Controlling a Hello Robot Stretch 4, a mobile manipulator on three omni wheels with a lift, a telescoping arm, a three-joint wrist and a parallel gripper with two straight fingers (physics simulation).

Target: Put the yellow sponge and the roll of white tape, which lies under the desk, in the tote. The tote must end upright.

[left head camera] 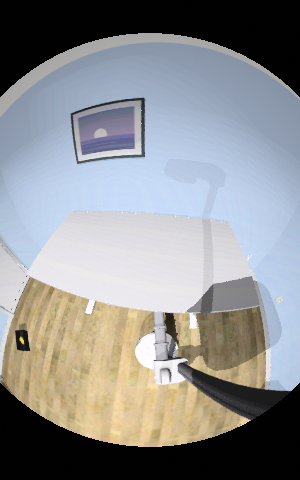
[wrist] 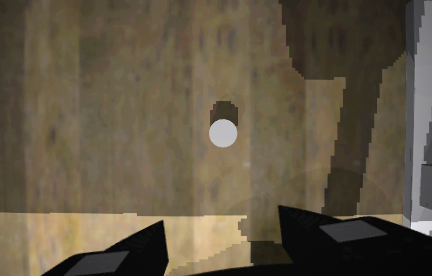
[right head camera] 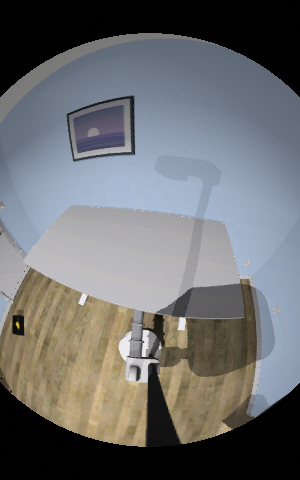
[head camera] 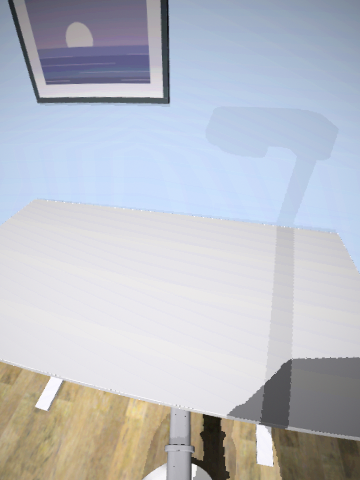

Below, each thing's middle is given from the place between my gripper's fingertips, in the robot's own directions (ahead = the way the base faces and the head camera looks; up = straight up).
The framed picture (head camera: 70,58) is 450 mm ahead of my hand, 430 mm to the left of it and 1290 mm above it.
